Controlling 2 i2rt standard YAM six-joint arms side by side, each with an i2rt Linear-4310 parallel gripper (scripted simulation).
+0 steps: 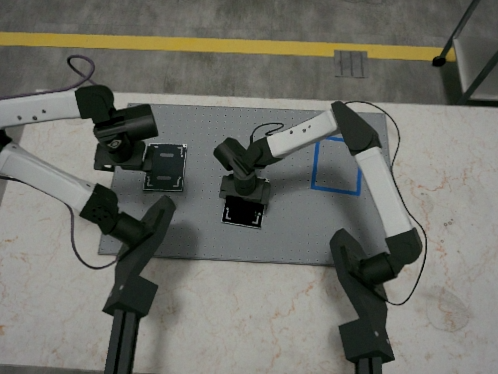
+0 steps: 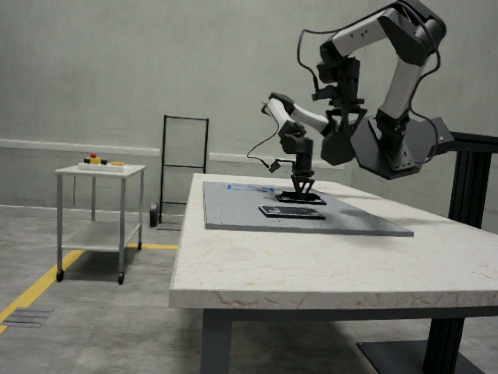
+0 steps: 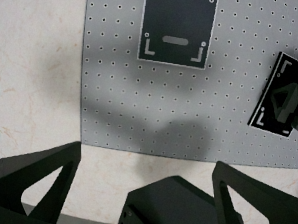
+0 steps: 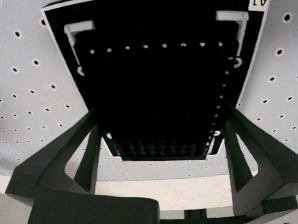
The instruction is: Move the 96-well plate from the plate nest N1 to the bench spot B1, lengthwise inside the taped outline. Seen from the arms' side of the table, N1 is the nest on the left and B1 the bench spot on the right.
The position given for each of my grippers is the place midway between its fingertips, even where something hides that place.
Note:
I see my left gripper (image 2: 342, 136), my right gripper (image 1: 245, 199) and a black 96-well plate (image 4: 162, 115).
My left gripper also shows in image 1 (image 1: 132, 170) and in image 3 (image 3: 148, 160). My right gripper shows as well in image 2 (image 2: 300, 197) and in image 4 (image 4: 160, 108).

